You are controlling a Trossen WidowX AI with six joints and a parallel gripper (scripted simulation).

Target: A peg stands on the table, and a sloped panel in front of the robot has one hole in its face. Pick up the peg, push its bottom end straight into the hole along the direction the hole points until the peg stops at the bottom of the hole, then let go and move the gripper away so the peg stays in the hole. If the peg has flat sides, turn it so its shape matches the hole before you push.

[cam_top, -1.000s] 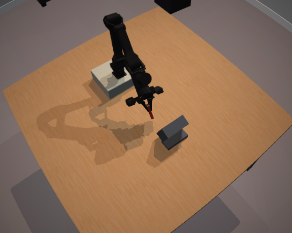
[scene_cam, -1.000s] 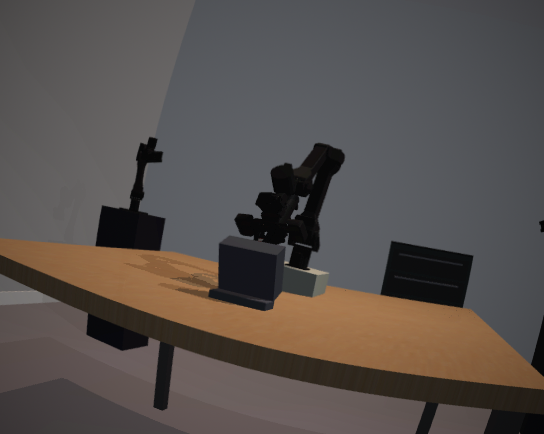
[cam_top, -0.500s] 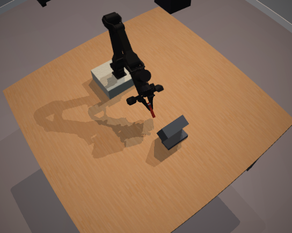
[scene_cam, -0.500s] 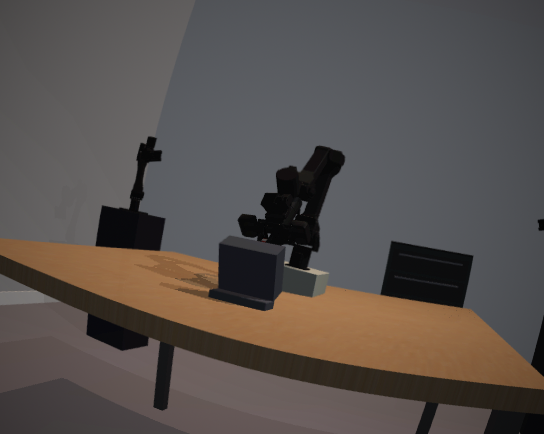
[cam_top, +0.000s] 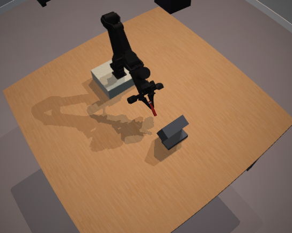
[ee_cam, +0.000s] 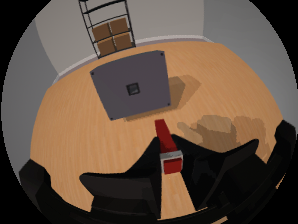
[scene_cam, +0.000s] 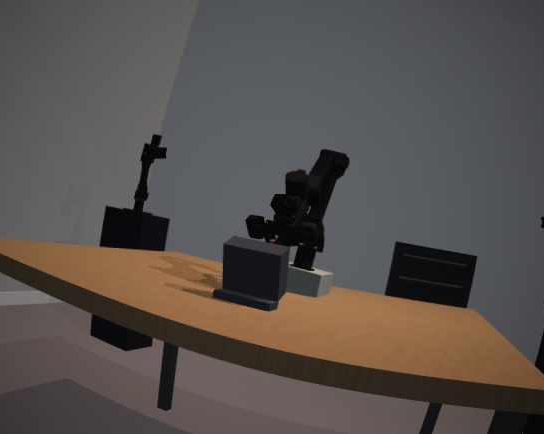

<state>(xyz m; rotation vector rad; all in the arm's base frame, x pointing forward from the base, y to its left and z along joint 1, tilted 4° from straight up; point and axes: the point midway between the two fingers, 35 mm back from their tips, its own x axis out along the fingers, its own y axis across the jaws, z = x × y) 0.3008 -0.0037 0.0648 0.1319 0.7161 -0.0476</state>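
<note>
Right now the dark sloped panel is 130 mm ahead of my gripper tip, 40 mm below it and 30 mm to the left of it. Also, from my gripper tip: dark red peg 10 mm behind, 10 mm above.
</note>
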